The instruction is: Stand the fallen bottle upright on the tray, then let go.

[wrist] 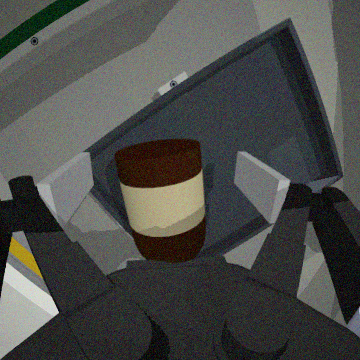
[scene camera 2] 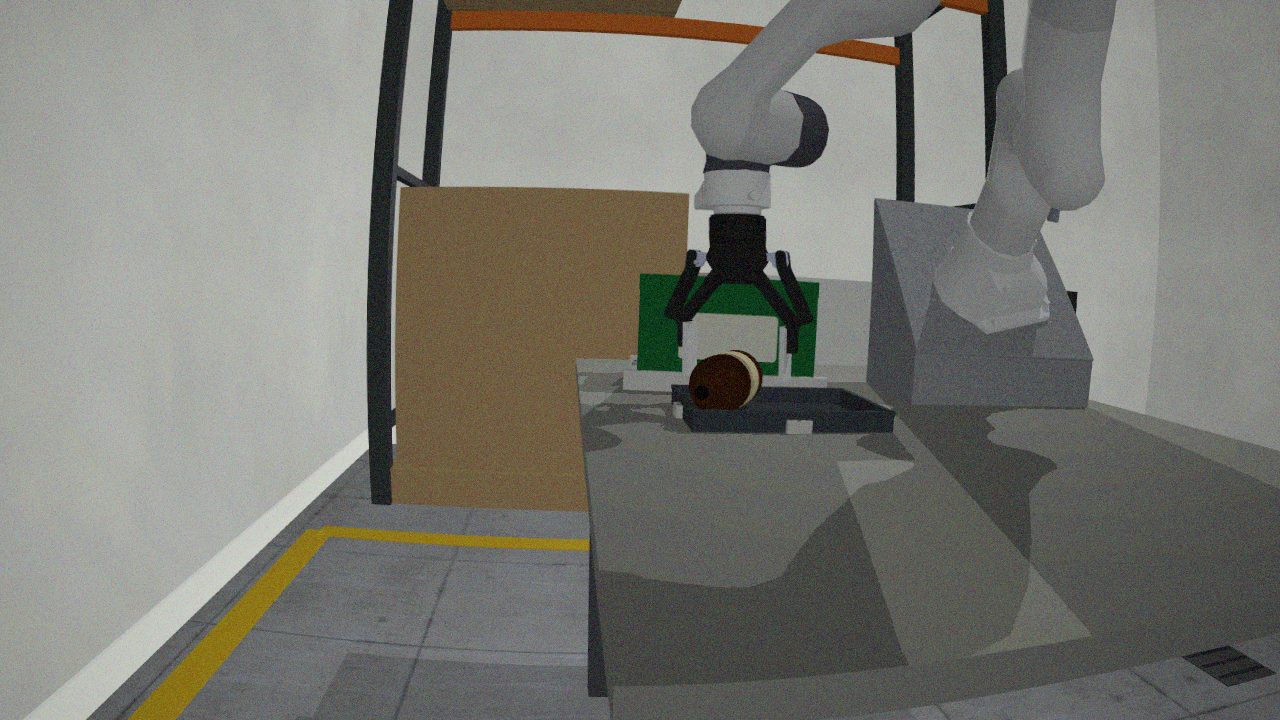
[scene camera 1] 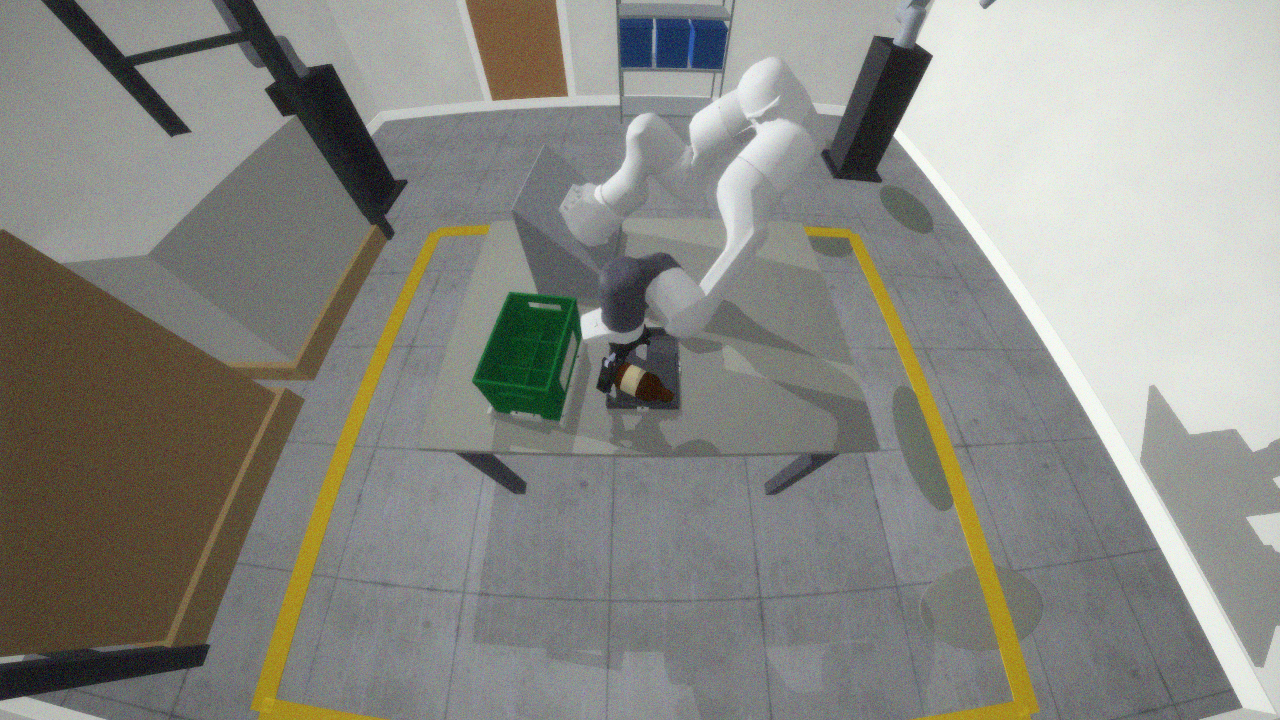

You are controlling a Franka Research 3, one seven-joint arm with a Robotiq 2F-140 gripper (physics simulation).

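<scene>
The brown bottle with a cream label [scene camera 1: 632, 379] [scene camera 2: 723, 383] [wrist: 167, 205] lies on its side on the dark tray [scene camera 1: 667, 351] [scene camera 2: 751, 420] [wrist: 240, 110]. In scene camera 1 its neck points to the tray's front right corner; in the wrist view the neck is hidden behind the gripper body. My gripper [scene camera 1: 623, 360] [scene camera 2: 736, 351] [wrist: 164, 167] points down over the bottle, open. Its pale pads stand apart on either side of the bottle, with a gap on each side in the wrist view; the right-hand gap looks narrower than the left.
A green crate [scene camera 1: 528, 353] [scene camera 2: 657, 313] stands beside the tray, to its left in scene camera 1. A grey slanted block [scene camera 1: 554, 237] [scene camera 2: 962, 367] stands at the back of the table [scene camera 1: 760, 429] [scene camera 2: 760, 501], by the arm's base.
</scene>
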